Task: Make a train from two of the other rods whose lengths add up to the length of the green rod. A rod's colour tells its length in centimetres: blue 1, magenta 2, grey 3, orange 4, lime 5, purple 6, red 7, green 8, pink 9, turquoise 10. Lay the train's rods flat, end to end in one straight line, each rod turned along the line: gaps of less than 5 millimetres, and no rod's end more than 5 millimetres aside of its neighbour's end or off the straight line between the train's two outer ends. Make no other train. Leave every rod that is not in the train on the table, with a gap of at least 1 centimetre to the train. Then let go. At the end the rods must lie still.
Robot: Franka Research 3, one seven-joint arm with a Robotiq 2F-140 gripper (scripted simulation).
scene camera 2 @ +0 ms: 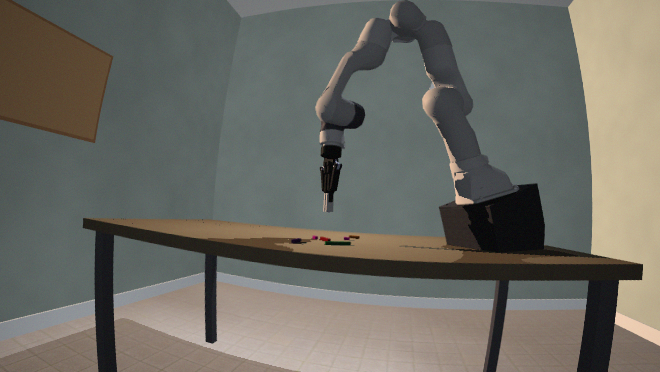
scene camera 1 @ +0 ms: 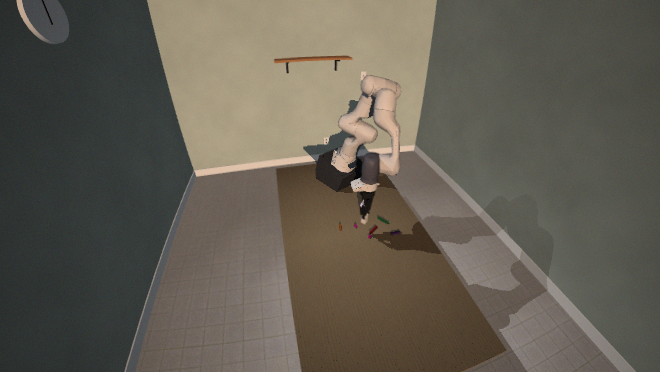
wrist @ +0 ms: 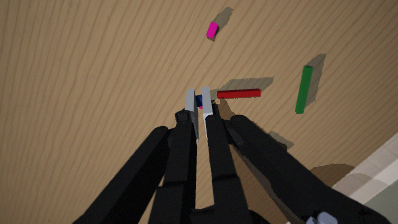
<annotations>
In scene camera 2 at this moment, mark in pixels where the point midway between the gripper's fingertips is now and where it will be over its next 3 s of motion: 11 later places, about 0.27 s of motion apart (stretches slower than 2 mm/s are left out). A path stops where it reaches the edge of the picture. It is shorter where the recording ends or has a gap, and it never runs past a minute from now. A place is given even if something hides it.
My gripper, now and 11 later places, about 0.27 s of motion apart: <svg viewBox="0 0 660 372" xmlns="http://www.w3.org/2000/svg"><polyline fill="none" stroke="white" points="328,211 339,212 347,211 348,212 348,217 349,224 348,231 347,233 347,233 347,233 347,233 347,233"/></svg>
</annotations>
